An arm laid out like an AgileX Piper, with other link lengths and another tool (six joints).
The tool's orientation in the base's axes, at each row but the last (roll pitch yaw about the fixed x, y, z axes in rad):
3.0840 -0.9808 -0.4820
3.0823 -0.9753 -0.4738
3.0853 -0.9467 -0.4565
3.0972 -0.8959 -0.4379
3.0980 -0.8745 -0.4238
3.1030 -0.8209 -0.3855
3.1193 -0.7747 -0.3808
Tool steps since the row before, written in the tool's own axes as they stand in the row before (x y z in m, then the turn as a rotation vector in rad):
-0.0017 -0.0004 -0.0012 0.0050 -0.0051 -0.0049
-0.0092 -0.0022 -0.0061 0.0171 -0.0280 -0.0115
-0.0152 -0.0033 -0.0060 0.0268 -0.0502 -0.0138
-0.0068 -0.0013 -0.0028 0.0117 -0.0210 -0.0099
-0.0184 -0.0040 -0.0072 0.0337 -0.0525 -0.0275
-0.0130 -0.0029 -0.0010 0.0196 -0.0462 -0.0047
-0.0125 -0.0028 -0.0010 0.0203 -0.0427 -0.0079
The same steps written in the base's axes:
-0.0015 0.0013 -0.0008 0.0016 0.0052 0.0067
-0.0078 0.0069 -0.0043 0.0144 0.0248 0.0197
-0.0106 0.0093 -0.0089 0.0285 0.0427 0.0281
-0.0052 0.0040 -0.0036 0.0094 0.0193 0.0147
-0.0139 0.0110 -0.0096 0.0242 0.0480 0.0420
-0.0077 0.0063 -0.0089 0.0278 0.0387 0.0163
-0.0079 0.0062 -0.0081 0.0249 0.0362 0.0192

